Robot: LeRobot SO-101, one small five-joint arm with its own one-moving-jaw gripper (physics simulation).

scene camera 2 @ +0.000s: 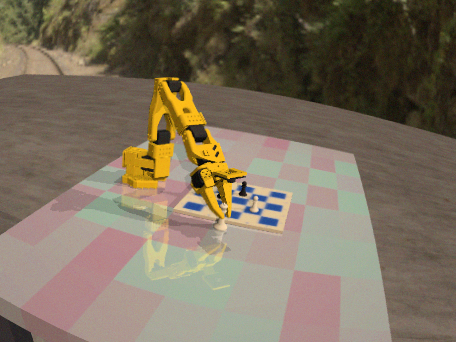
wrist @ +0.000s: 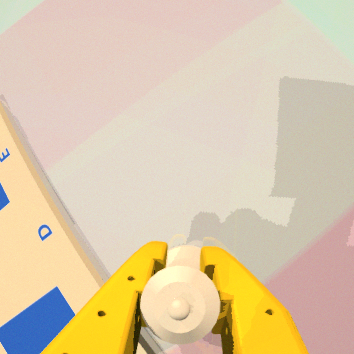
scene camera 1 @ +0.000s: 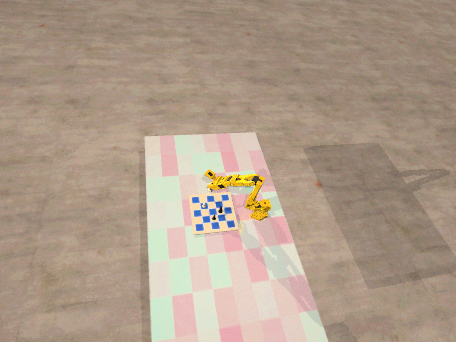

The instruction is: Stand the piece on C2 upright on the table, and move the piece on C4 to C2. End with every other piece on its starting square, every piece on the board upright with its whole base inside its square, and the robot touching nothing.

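Frame: origin at the arm's base, x ahead, y left, z up, level; centimetres.
Seen in the pictures: hand, tool point: (scene camera 2: 227, 215) (wrist: 165, 259) (scene camera 1: 208, 186); arm's base, link origin: (scene camera 2: 151, 182) (scene camera 1: 253, 211).
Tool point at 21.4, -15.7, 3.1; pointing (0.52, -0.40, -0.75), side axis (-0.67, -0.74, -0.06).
Offsets run from my tool point to a thing's middle, as dx, dy, dz. Level surfaces: height alone.
My gripper (scene camera 1: 210, 187) (scene camera 2: 225, 216) (wrist: 185, 248) is shut on a white piece {-0.9, +0.2, -0.3} (scene camera 2: 220, 225) (wrist: 179, 305), whose round head shows between the jaws. The piece is upright, beside the board {-0.4, +13.9, -2.8} (scene camera 1: 207, 232) (scene camera 2: 247, 224) (wrist: 30, 260), off its lettered edge near D. Its base is at or very close to the table; I cannot tell whether it touches. A smaller white piece {+3.5, +10.2, -0.9} (scene camera 1: 204, 205) (scene camera 2: 255, 204) stands on the board. A dark piece {-4.1, +14.0, -0.5} (scene camera 1: 220, 209) and another dark piece {-0.2, +17.7, -0.9} (scene camera 1: 214, 217) stand on it too. The square names are too small to read in the scene views.
The checked pink and green table {dz -3.1} (scene camera 1: 190, 300) (scene camera 2: 260, 270) (wrist: 150, 135) surrounds the board. The yellow arm (scene camera 1: 255, 192) (scene camera 2: 170, 115) reaches past one side of the board from its base. A dark shadow of the arm falls on the table near the held piece.
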